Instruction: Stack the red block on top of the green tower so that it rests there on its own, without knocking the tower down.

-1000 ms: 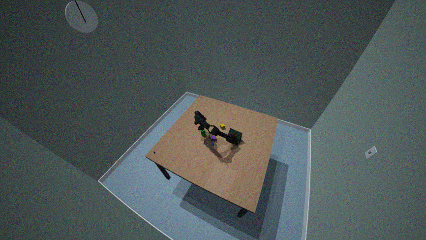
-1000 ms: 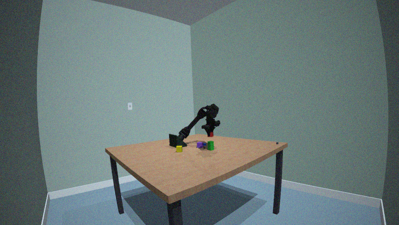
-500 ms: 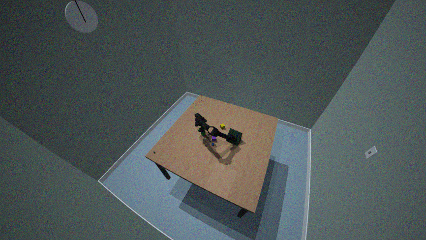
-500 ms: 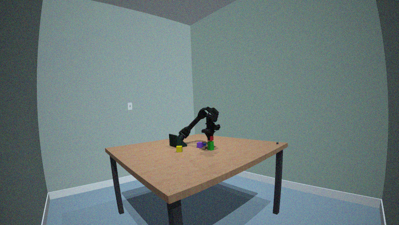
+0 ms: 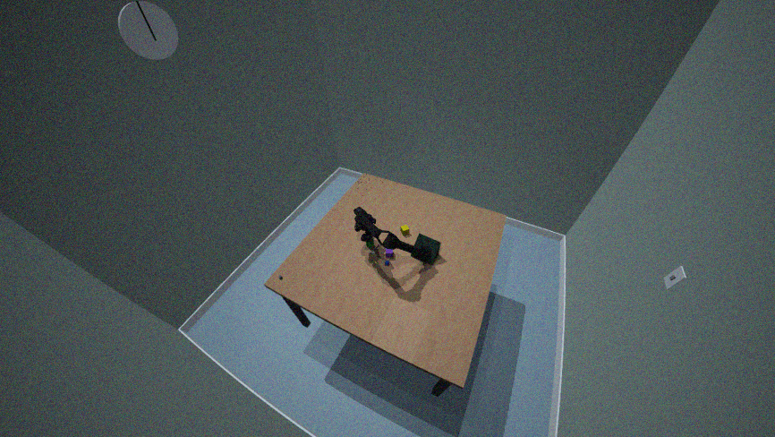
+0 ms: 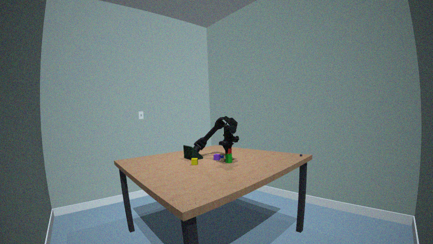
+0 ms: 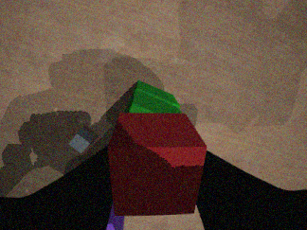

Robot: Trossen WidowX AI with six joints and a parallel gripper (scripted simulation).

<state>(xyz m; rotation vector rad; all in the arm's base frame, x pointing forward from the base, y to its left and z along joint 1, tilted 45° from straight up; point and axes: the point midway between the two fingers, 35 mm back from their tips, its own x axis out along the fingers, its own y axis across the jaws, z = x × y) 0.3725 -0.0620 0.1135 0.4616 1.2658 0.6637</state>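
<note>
Right now the red block is 1 cm above my gripper tip. Also, from my gripper tip: purple block 15 cm behind, 6 cm below, 3 cm to the left; then blue piece 17 cm behind, 10 cm to the left, 7 cm below; then white ball 7 cm below, 6 cm to the left, 5 cm behind.
</note>
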